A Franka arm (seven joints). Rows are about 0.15 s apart.
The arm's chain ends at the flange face. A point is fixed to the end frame.
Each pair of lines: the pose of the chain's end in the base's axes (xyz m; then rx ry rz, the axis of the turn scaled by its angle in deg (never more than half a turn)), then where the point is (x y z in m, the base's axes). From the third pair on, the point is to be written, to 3 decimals.
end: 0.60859, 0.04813, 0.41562, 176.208, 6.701, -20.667
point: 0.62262 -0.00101 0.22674
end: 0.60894, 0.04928, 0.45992, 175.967, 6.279, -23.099
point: 0.61752 -0.00009 0.27077
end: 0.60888, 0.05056, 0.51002, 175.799, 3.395, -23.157
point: 0.616 -0.001 0.321
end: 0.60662, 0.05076, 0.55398, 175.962, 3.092, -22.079
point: 0.616 0.000 0.365
